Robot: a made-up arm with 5 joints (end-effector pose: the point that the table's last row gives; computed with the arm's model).
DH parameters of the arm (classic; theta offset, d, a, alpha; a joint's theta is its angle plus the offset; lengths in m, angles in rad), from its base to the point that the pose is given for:
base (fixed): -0.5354 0 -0.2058 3.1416
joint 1: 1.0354 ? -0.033 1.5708
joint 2: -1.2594 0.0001 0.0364 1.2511
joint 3: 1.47 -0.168 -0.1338 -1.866
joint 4: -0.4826 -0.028 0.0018 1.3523
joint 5: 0 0.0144 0.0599 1.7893
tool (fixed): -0.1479 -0.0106 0 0
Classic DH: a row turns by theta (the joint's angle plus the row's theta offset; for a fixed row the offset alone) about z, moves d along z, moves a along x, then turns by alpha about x.
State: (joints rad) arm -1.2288 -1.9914 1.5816 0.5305 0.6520
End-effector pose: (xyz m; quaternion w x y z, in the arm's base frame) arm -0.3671 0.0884 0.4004 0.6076 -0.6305 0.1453 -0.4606
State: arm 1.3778 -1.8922 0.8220 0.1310 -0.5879
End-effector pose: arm -0.0405 0.2099 0.3581 0.5293 -0.4651 0.5228 -0.4798
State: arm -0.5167 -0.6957 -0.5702 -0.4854 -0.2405
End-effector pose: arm -0.2632 0.0118 0.2636 0.7189 -0.3476 -0.3413 0.4958
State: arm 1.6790 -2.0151 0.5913 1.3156 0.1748
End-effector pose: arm -0.0200 0.2168 0.4189 0.1826 0.6607 -0.3276 0.6502
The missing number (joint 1, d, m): -0.263
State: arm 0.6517 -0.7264 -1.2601 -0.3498 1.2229
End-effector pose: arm -0.3052 0.0101 0.2400 0.6460 -0.5317 0.0825 -0.5414
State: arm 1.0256 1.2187 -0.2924 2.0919 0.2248
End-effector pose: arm -0.2561 0.2748 0.0898 0.1330 -0.5824 -0.2102 0.7739
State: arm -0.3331 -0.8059 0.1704 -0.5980 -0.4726
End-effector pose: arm -0.3205 0.0745 0.3471 0.8286 -0.2154 -0.0318 0.5157
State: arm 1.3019 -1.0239 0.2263 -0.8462 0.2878
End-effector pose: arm -0.2149 0.2613 0.3326 0.7752 -0.1247 0.5653 -0.2527
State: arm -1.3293 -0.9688 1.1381 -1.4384 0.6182
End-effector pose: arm -0.2615 -0.0192 0.4450 0.1196 -0.4821 0.5134 0.6998
